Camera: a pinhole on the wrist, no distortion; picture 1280 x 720 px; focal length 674.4 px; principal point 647.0 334.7 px. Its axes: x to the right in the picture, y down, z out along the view. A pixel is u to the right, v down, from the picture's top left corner.
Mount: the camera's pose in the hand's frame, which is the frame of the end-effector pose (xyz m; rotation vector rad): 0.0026 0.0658 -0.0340 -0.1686 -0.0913 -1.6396
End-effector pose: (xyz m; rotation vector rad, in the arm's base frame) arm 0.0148 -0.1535 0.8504 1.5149 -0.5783 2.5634
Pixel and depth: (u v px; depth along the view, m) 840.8 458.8 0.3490
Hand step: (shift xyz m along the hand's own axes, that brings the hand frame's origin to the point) 0.0787 0.0184 0.3237
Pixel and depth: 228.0 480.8 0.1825
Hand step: 0.0597 0.2037 0.1255
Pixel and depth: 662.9 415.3 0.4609
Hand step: 0.0818 0.1252 0.4196
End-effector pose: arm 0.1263 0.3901 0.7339 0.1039 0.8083 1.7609
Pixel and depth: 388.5 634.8 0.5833
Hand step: 0.3082 0.3599 0.4930
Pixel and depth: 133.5 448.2 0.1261
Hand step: 0.0372 0.1790 0.0735
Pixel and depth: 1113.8 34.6 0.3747
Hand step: -0.1609 -0.1163 0.3850
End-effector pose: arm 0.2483 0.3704 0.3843 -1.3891 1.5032 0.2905
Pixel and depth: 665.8 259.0 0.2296
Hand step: -0.0110 0.0985 0.1944
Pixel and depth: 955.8 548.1 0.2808
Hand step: 0.0976 -0.0223 0.2601
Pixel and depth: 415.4 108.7 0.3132
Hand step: -0.0775 0.2301 0.2614
